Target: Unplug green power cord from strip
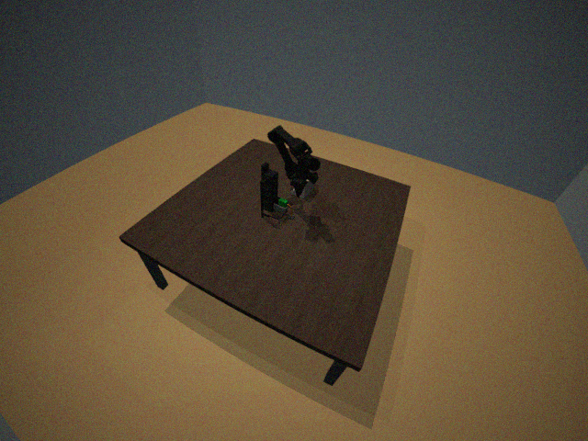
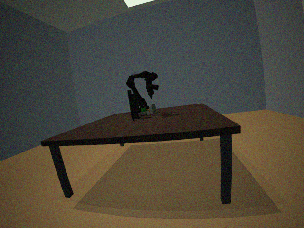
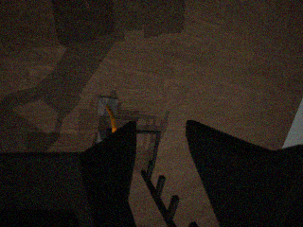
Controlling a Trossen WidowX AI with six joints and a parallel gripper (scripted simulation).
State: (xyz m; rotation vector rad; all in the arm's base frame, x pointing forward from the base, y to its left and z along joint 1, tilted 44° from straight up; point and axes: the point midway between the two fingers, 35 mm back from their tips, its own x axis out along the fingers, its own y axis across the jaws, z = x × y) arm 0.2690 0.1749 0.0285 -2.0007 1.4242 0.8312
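Now: the green plug 11 cm to the right of my gripper tip, 8 cm below it and 1 cm behind it.
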